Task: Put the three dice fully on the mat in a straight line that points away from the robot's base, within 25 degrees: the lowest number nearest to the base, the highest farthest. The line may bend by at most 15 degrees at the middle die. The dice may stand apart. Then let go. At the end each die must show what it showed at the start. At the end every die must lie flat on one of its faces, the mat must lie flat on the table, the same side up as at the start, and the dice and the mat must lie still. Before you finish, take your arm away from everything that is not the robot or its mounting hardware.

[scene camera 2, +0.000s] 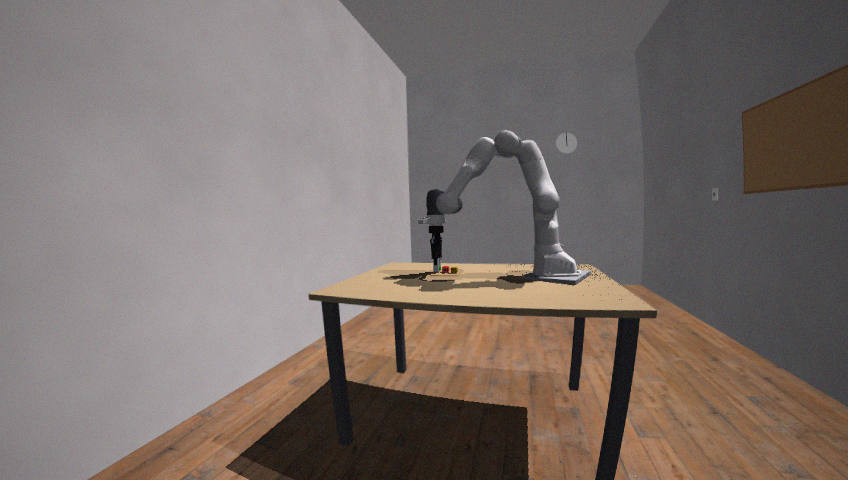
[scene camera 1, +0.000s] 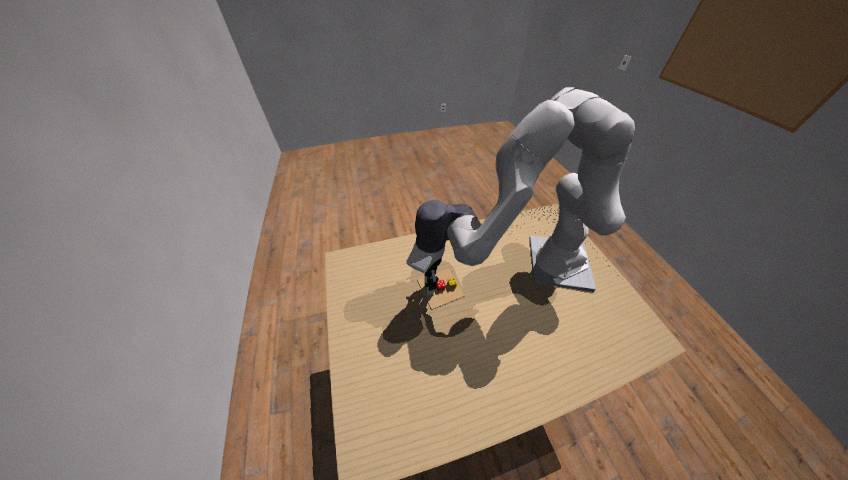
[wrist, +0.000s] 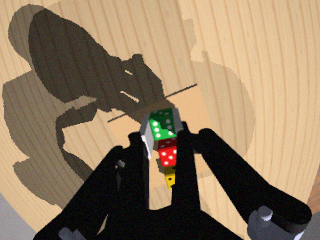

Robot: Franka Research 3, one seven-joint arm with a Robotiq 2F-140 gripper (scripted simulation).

Note:
I see my gripper (wrist: pixel 163 120) and a tan mat (scene camera 1: pixel 439 298).
The tan mat shows as well in the wrist view (wrist: pixel 190 102).

